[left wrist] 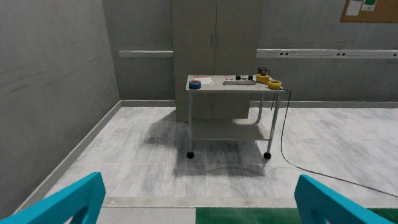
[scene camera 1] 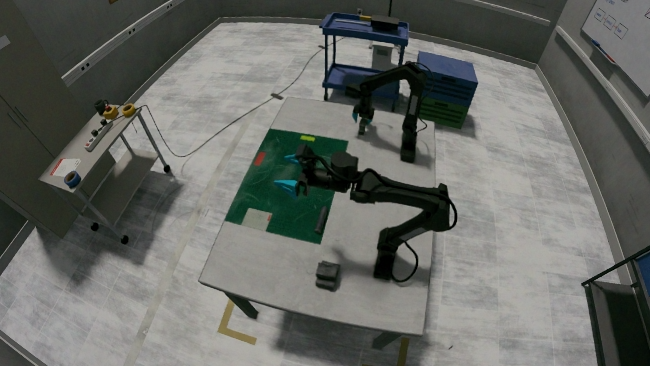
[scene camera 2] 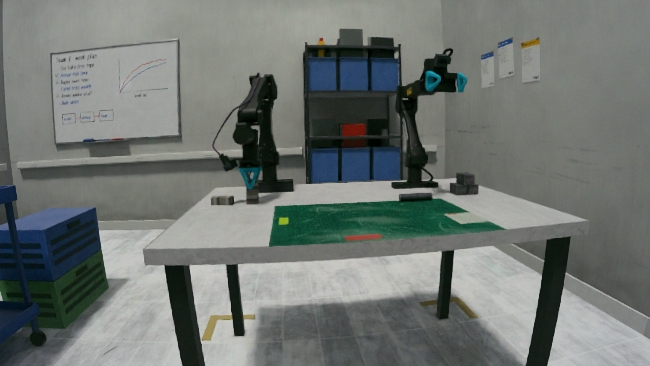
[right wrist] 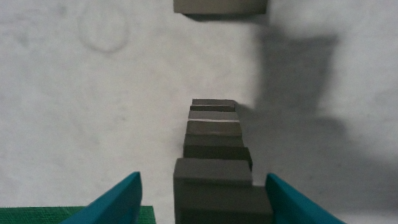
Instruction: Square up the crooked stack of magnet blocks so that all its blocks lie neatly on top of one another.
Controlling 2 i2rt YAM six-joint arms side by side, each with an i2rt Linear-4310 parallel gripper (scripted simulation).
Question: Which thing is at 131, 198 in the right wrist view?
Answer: The right gripper.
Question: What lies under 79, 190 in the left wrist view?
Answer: The left gripper.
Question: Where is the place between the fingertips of the left gripper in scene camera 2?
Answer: At 453, 79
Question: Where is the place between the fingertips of the right gripper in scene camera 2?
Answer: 251, 187
